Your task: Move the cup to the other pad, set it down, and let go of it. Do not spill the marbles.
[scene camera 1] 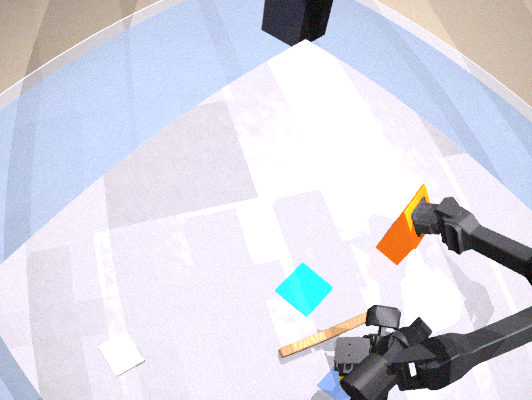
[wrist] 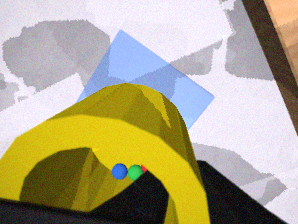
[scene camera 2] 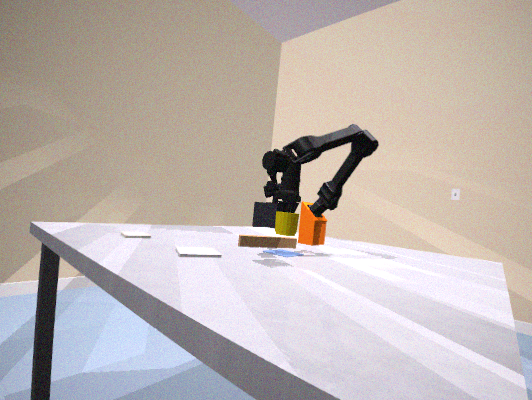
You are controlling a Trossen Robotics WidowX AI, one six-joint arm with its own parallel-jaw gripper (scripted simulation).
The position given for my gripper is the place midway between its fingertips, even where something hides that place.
Observation:
In view: my gripper (scene camera 1: 361,362), a yellow cup (wrist: 66,161) and a white square (scene camera 1: 121,353).
My gripper also shows in the wrist view (wrist: 182,167) and in scene camera 2 (scene camera 2: 287,223). The wrist view misses the white square: it is out of frame.

